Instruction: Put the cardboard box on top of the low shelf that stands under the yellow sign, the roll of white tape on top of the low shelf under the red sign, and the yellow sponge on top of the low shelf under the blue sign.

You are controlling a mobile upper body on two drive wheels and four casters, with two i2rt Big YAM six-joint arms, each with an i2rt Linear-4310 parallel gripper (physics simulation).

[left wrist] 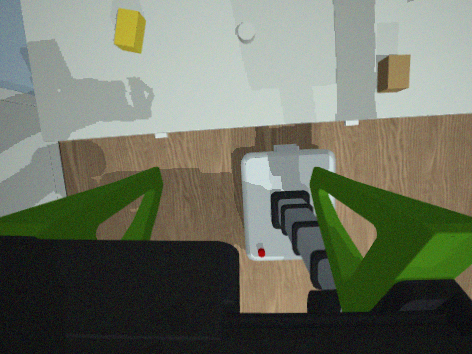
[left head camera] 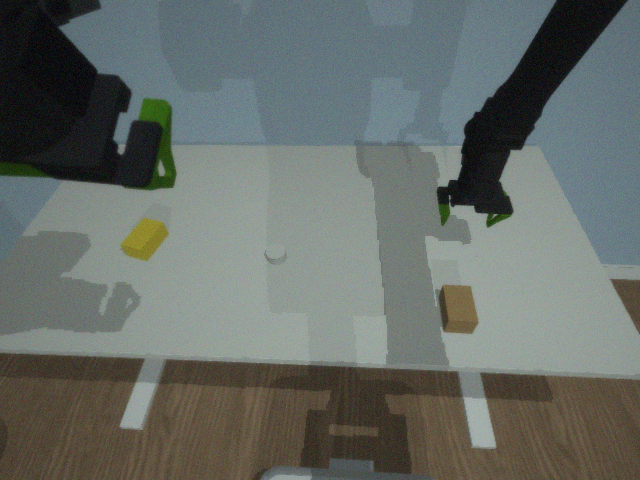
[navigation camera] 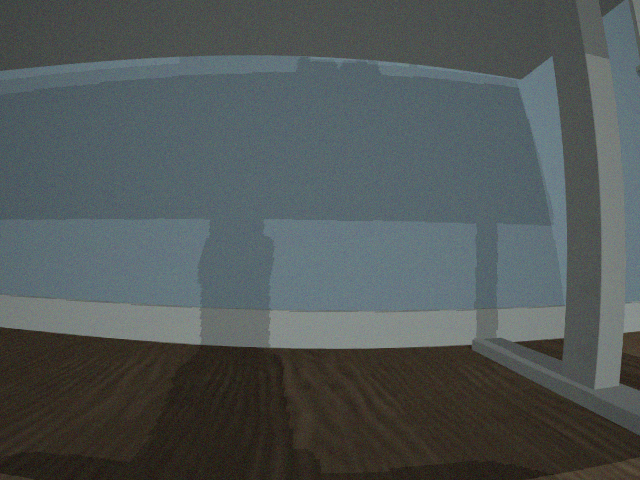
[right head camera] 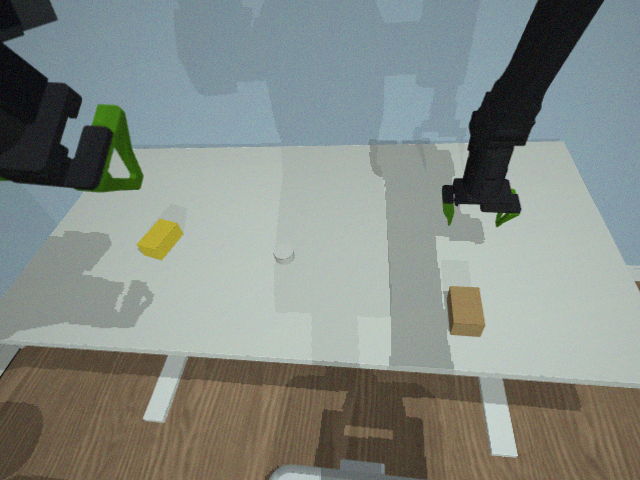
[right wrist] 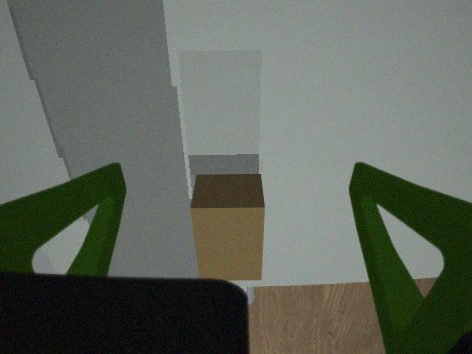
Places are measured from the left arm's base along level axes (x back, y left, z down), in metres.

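Pixels of known places: left gripper, fingertip midpoint: (left wrist: 236, 175) (left head camera: 120, 175) (right head camera: 93, 178); right gripper, fingertip midpoint: (left head camera: 464, 224) (right head camera: 472, 224) (right wrist: 237, 175).
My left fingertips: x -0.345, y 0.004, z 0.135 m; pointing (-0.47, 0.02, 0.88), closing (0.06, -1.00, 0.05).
Observation:
Behind a point stands the place of what it marks.
A brown cardboard box (left head camera: 458, 308) @[x -0.532, y -0.437, z 0.640 m] (right head camera: 466, 311) @[x -0.531, y -0.440, z 0.640 m] (left wrist: 395, 73) @[x -0.543, y -0.433, z 0.640 m] (right wrist: 230, 240) @[x -0.556, y -0.444, z 0.640 m] lies on the white table (left head camera: 330, 206) @[x -0.889, y -0.150, z 0.690 m] (right head camera: 336, 206) @[x -0.889, y -0.137, z 0.690 m] (left wrist: 190, 75) @[x -0.596, y 0.163, z 0.690 m] (right wrist: 320, 100) @[x -0.662, y -0.522, z 0.690 m], near its lower edge at the right in the head views. The roll of white tape (left head camera: 275, 253) @[x -0.691, y -0.021, z 0.666 m] (right head camera: 283, 253) @[x -0.691, y -0.021, z 0.666 m] (left wrist: 246, 32) @[x -0.695, y -0.020, z 0.666 m] lies flat near the middle. The yellow sponge (left head camera: 145, 238) @[x -0.714, y 0.317, z 0.645 m] (right head camera: 160, 238) @[x -0.714, y 0.316, z 0.645 m] (left wrist: 129, 31) @[x -0.720, y 0.323, z 0.645 m] lies at the left. My right gripper (left head camera: 466, 224) @[x -0.685, y -0.454, z 0.543 m] (right head camera: 473, 224) @[x -0.685, y -0.454, z 0.543 m] (right wrist: 237, 175) @[x -0.685, y -0.454, z 0.543 m] is open and empty above the table, farther up the picture than the box. My left gripper (left wrist: 236, 175) @[x -0.345, y 0.004, z 0.135 m] is open and empty, high at the left. The signs and low shelves do not show.
A blue wall (left head camera: 310, 62) @[x -1.231, y -0.080, z 0.430 m] (right head camera: 330, 62) @[x -1.230, y -0.106, z 0.431 m] (navigation camera: 361, 155) @[x -1.225, y -0.376, z 0.953 m] stands beyond the table. In the navigation view, the table's underside (navigation camera: 310, 25) spans the top, and a table leg (navigation camera: 584, 206) @[x -0.803, y -0.652, z 1.116 m] stands at the right on a long foot (navigation camera: 542, 367). My base (left wrist: 257, 200) @[x -0.059, y -0.046, z 1.150 m] is beside the table's edge.

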